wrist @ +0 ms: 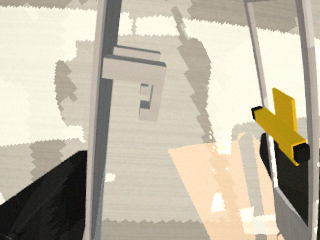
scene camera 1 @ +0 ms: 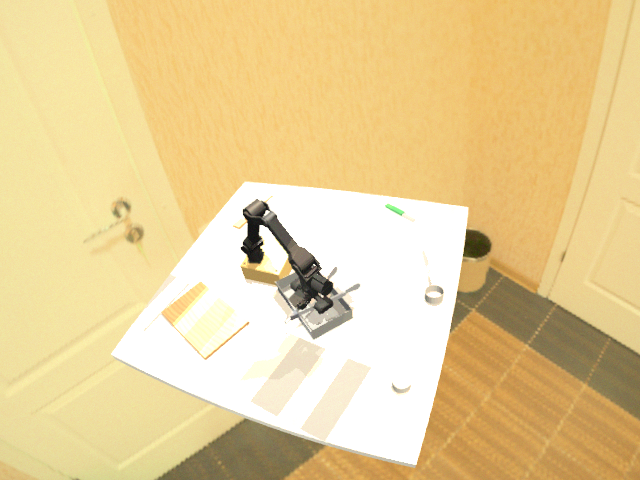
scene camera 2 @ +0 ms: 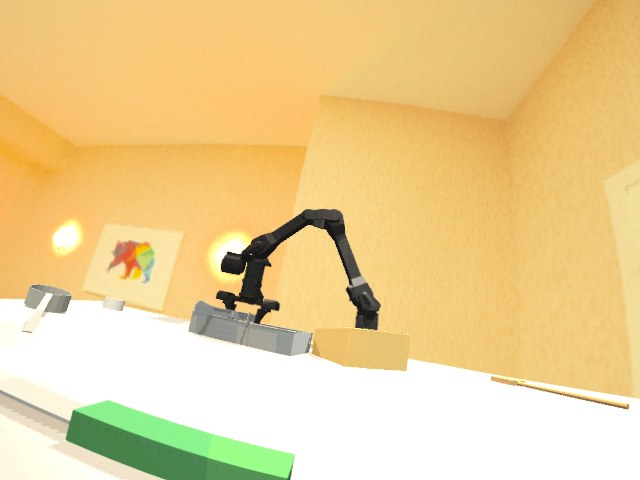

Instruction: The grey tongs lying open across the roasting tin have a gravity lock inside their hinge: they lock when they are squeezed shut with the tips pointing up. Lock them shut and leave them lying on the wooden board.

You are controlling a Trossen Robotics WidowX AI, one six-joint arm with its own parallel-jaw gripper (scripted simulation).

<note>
I see my gripper [scene camera 2: 241, 329], a yellow lock piece [wrist: 282, 127], a grey roasting tin [scene camera 2: 285, 341] and a wooden board [scene camera 1: 207, 322].
My gripper shows as well in the wrist view [wrist: 177, 151] and in scene camera 1 [scene camera 1: 314, 308]. The grey roasting tin shows as well in the wrist view [wrist: 198, 164] and in scene camera 1 [scene camera 1: 316, 325].
</note>
